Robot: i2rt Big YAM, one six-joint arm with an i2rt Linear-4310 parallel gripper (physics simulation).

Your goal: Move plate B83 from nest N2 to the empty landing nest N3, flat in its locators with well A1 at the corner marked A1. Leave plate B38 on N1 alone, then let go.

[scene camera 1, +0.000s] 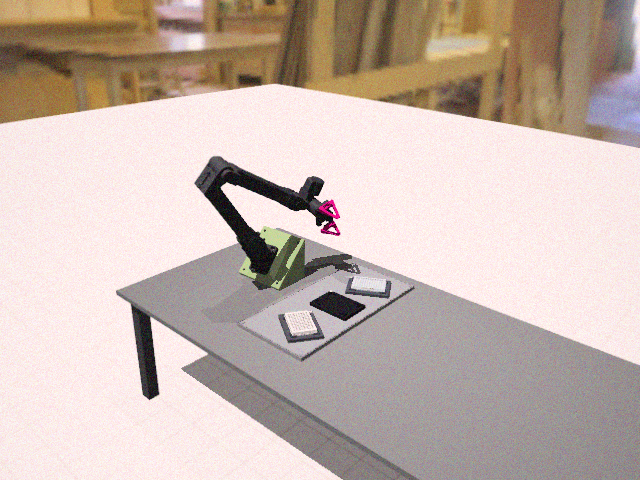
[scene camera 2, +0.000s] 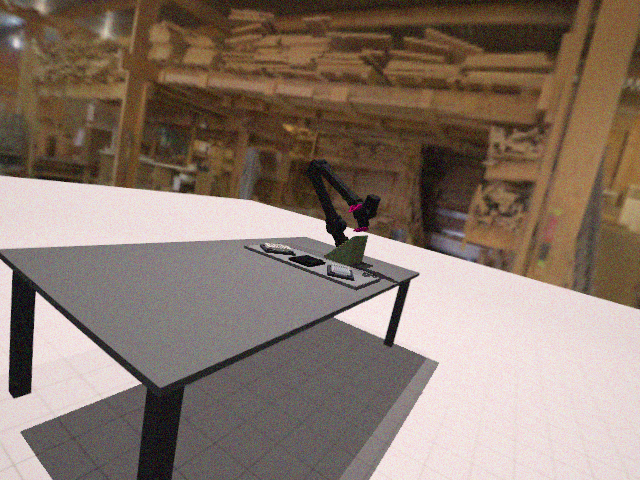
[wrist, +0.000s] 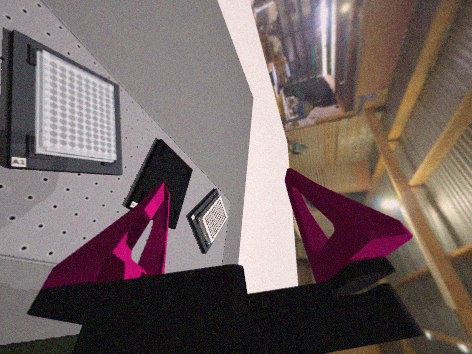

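A pale plate with round wells (scene camera 1: 369, 283) (scene camera 2: 340, 270) (wrist: 77, 105) lies in a dark nest, whose A1 tag shows in the wrist view. A cream plate with square wells (scene camera 1: 300, 322) (scene camera 2: 277, 248) (wrist: 215, 220) lies in the nest at the other end. Between them is an empty black nest (scene camera 1: 337, 305) (scene camera 2: 306, 260) (wrist: 162, 175), which has a small white tag in the wrist view. No plate or nest numbers are readable, so I cannot tell which plate is B83. My gripper (scene camera 1: 339, 225) (scene camera 2: 355, 219) (wrist: 227, 180) is open and empty, high above the board, nearest the pale plate's end.
The nests stand in a row on a perforated grey board (scene camera 1: 258, 326) (scene camera 2: 361, 283) (wrist: 50, 200). The arm's green wedge base (scene camera 1: 292, 258) (scene camera 2: 351, 251) stands beside the board on the grey table (scene camera 1: 439, 361) (scene camera 2: 180, 310). The arm's shadow falls across the board's end.
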